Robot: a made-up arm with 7 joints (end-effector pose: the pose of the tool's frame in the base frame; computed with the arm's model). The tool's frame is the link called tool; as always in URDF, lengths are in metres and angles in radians. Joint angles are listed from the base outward.
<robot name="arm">
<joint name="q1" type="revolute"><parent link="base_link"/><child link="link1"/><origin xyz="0.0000 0.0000 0.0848" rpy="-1.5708 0.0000 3.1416"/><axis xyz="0 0 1"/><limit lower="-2.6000" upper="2.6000"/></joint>
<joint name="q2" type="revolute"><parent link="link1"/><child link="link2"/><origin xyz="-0.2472 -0.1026 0.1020" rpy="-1.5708 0.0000 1.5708"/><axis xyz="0 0 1"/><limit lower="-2.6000" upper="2.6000"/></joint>
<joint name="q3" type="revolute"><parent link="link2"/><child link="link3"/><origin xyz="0.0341 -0.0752 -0.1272" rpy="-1.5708 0.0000 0.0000"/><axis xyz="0 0 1"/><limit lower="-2.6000" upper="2.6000"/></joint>
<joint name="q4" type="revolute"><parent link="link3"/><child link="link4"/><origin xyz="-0.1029 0.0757 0.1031" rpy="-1.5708 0.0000 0.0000"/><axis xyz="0 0 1"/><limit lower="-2.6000" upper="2.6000"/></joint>
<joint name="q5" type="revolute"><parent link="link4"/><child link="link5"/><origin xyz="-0.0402 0.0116 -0.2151" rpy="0.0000 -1.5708 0.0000"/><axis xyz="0 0 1"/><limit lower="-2.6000" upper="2.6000"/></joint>
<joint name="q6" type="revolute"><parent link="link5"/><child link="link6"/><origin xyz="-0.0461 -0.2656 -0.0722" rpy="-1.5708 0.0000 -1.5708"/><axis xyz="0 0 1"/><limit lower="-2.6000" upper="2.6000"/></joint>
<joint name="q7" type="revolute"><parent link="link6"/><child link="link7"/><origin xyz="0.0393 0.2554 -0.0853" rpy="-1.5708 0.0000 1.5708"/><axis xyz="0 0 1"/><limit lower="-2.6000" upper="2.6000"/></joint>
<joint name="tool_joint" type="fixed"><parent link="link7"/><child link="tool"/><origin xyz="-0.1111 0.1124 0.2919" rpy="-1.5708 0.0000 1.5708"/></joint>
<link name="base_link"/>
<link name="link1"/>
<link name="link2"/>
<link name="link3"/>
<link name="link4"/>
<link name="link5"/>
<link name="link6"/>
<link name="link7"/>
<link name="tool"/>
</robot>
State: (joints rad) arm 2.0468 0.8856 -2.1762 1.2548 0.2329 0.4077 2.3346
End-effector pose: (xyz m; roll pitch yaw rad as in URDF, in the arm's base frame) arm 0.0423 -0.1963 0.0387 0.8783 -0.2638 1.8277
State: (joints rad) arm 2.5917 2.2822 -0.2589 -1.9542 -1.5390 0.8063 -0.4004
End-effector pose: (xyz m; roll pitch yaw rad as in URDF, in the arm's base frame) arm -0.3826 -0.0495 -0.0459 0.2721 1.0293 2.7098
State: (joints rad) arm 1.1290 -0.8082 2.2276 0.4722 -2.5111 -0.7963 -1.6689
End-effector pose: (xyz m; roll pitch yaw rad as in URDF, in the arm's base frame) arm -0.4485 -0.5668 0.2110 0.2263 0.3657 -2.3684
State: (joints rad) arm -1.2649 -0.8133 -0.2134 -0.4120 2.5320 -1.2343 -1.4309
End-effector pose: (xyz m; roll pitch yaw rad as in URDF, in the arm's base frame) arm -0.2026 -0.4969 0.1884 0.7548 -0.4708 -1.8755
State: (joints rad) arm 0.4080 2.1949 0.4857 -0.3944 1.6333 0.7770 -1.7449
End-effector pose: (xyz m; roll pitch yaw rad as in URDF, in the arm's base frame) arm 0.2320 -0.1703 0.6213 -0.0970 -0.8250 1.5681
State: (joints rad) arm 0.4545 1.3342 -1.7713 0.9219 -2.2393 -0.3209 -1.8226
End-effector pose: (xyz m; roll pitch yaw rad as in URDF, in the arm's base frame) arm 0.2311 -0.3059 -0.2293 -2.8036 0.3309 -0.7646
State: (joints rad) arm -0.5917 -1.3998 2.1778 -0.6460 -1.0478 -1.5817 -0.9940
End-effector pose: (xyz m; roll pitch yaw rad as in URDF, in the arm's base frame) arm -0.4543 -0.6566 0.1384 0.0679 -0.2578 -2.1629
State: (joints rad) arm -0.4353 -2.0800 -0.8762 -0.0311 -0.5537 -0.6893 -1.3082
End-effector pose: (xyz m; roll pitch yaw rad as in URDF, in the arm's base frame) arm 0.6151 -0.0421 -0.2903 -1.4641 0.7550 -0.3418
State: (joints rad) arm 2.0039 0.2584 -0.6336 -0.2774 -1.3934 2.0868 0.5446
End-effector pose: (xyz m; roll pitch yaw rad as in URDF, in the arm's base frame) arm -0.6131 -0.3780 0.1533 0.8429 -0.8574 -1.7982
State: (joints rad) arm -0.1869 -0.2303 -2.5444 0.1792 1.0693 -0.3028 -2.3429
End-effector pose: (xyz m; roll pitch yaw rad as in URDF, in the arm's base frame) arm 0.3703 0.0878 0.4466 -1.0177 -0.1788 -0.6097
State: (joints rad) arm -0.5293 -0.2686 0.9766 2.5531 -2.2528 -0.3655 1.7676
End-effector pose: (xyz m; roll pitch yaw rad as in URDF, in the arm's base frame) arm 0.5324 -0.1688 -0.0846 -2.1017 -0.0533 3.0613
